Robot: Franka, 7 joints.
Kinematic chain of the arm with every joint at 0, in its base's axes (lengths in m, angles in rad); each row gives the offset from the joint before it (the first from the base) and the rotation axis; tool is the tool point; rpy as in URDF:
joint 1: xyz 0 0 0.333 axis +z
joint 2: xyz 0 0 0 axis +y
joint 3: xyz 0 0 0.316 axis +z
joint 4: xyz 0.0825 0 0 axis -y
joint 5: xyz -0.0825 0 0.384 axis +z
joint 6: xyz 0 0 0 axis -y
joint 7: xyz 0.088 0 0 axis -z
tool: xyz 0 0 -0.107 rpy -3.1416 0 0
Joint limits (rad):
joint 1: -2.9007..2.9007
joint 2: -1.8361..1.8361
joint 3: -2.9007..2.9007
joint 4: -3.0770..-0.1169
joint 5: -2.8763..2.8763
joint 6: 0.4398..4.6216
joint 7: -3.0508..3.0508
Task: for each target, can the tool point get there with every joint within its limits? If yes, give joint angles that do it. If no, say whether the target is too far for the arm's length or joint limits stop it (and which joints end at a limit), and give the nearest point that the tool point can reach.
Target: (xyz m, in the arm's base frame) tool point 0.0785 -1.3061 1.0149
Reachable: no: too far | nearest point 0.0456 -0.7594 0.7295 | short by 0.618 m
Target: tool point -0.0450 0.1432 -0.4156
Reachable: no: joint limits stop it (at a limit: joint 2) | nearest point -0.0496 0.1580 -0.3476 | short by 0.070 m
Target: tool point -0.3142 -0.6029 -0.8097
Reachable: no: too far | nearest point -0.2230 -0.4279 -0.3220 | short by 0.526 m
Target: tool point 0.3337 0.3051 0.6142
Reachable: yes | joints -0.6695 0.6334 2.0117 -1.6441 -0.7375 0.7793 -0.6505
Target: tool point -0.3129 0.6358 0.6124
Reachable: yes | joints -1.4627 -0.9949 -1.6066 -0.7549 1.0530 3.9078 1.2178
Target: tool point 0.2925 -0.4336 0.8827
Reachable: yes | joints 0.8034 0.2883 -2.0288 -1.3324 -0.3138 2.2726 0.9641
